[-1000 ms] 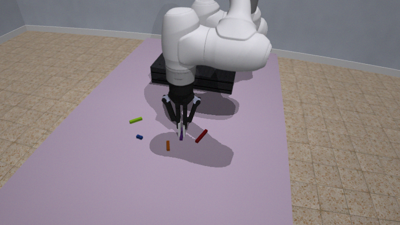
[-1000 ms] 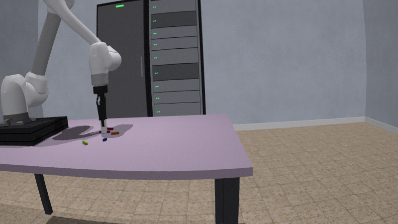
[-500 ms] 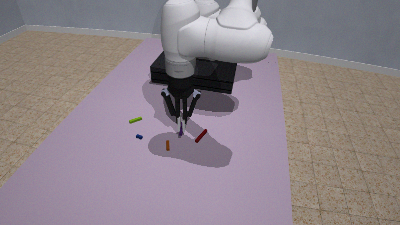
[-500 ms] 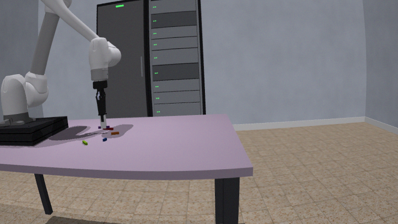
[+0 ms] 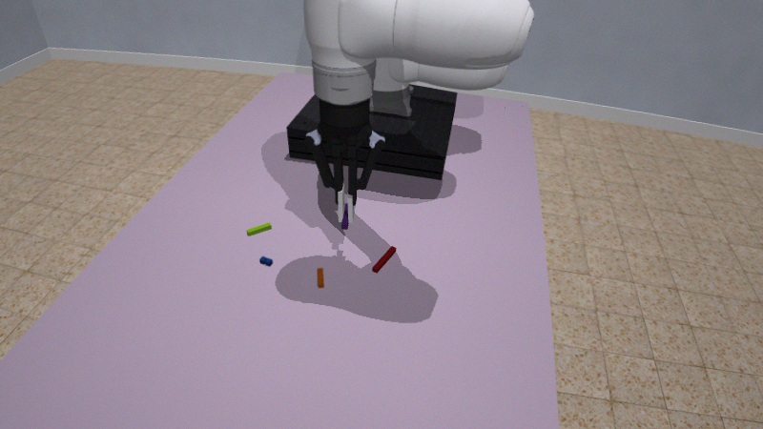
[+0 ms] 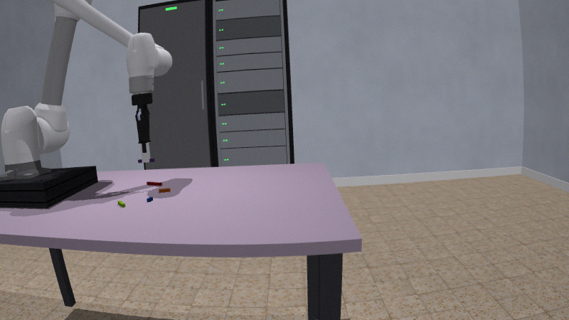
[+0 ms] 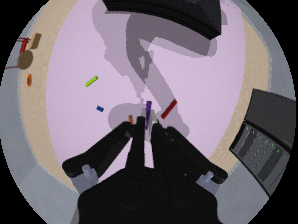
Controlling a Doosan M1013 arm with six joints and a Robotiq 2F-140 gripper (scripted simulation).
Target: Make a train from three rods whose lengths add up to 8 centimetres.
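Now: the orange rod 70 mm ahead of my hand, 40 mm to the right of it and 130 mm below it. From my hand the other things lie so: lime rod 50 mm behind, 190 mm to the right, 130 mm below; purple rod 30 mm below; red rod 70 mm to the left, 130 mm below.
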